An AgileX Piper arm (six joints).
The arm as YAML. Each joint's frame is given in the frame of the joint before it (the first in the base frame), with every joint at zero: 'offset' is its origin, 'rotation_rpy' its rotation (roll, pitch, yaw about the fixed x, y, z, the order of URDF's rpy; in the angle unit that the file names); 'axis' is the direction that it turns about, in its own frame. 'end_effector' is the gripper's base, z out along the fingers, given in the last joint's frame.
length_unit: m
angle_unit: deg
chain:
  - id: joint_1
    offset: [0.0, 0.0, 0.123]
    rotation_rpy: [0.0, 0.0, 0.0]
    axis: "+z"
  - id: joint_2
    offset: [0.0, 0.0, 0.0]
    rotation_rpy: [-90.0, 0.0, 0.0]
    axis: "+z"
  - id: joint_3
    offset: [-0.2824, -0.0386, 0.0]
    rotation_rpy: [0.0, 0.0, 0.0]
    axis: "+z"
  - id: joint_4
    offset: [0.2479, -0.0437, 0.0]
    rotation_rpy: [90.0, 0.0, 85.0]
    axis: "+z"
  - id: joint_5
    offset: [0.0, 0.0, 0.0]
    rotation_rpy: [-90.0, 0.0, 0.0]
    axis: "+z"
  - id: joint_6
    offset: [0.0, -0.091, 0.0]
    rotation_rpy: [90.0, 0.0, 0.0]
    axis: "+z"
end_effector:
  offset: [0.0, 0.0, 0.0]
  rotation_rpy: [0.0, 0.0, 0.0]
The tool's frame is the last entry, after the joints.
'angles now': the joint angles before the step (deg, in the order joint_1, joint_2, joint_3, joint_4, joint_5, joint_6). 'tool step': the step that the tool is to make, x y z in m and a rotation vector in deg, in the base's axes. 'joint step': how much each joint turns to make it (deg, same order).
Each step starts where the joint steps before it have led.
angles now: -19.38 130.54 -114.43 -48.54 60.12 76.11
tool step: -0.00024 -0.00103 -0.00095 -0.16 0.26 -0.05
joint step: -0.10 0.13 0.00 -0.22 0.04 -0.05
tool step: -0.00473 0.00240 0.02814 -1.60 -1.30 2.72
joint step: 0.01 -3.24 0.00 0.10 -0.90 -3.19
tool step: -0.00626 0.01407 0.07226 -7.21 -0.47 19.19
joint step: 0.10 -8.18 -0.21 4.19 -9.88 -20.63
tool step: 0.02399 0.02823 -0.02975 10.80 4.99 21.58
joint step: 0.34 2.15 -0.05 29.12 -5.42 -29.79
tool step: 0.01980 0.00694 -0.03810 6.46 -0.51 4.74
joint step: 0.09 4.58 -0.01 10.92 -3.78 -6.70
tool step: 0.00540 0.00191 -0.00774 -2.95 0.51 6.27
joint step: 0.00 1.06 0.01 3.41 -1.83 -9.16
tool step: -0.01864 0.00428 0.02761 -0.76 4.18 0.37
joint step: 0.00 -4.05 0.00 -1.64 7.75 -0.63
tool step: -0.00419 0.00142 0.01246 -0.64 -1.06 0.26
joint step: 0.00 -1.47 0.00 -0.03 0.25 -0.36
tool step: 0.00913 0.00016 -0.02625 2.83 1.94 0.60
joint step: 0.00 3.06 0.00 2.69 -0.32 -0.98
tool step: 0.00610 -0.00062 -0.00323 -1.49 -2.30 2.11
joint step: 0.00 0.77 0.00 1.27 -3.41 -2.97
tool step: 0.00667 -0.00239 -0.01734 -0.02 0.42 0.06
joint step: 0.00 2.20 -0.08 -0.08 -1.73 -0.11
